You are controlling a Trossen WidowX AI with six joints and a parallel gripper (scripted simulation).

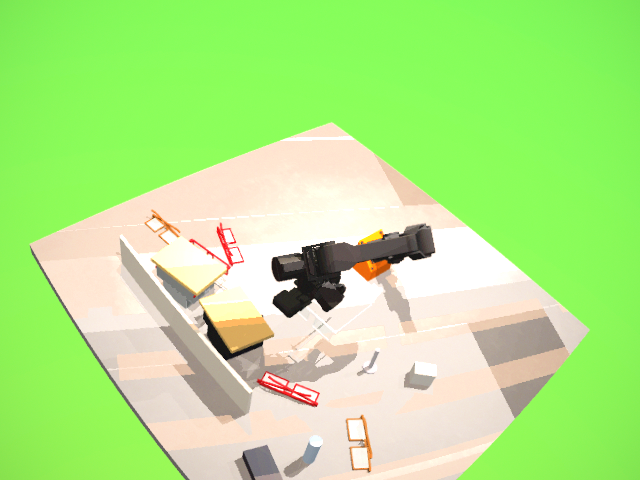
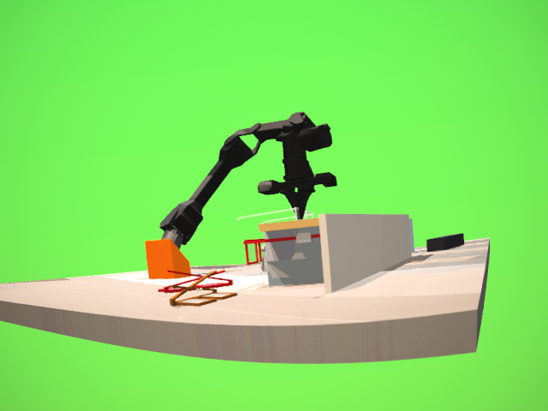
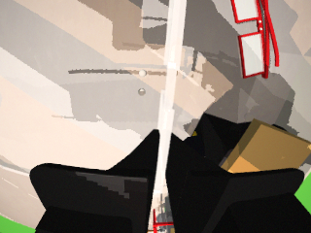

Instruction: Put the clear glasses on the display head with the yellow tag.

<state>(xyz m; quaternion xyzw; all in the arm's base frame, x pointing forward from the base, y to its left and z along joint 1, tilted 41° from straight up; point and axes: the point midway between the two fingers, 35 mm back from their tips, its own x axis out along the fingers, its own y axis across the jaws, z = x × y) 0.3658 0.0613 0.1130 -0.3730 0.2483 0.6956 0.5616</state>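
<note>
Right now the black display head is 120 mm ahead of my gripper tip, 70 mm below it and 60 mm to the right of it. From my gripper tip the other things lie so: grey display head 280 mm to the right, 160 mm ahead, 70 mm below; pale wall panel 270 mm ahead, 150 mm to the right, 70 mm below; peg 180 mm to the left, 130 mm behind, 100 mm below.
</note>
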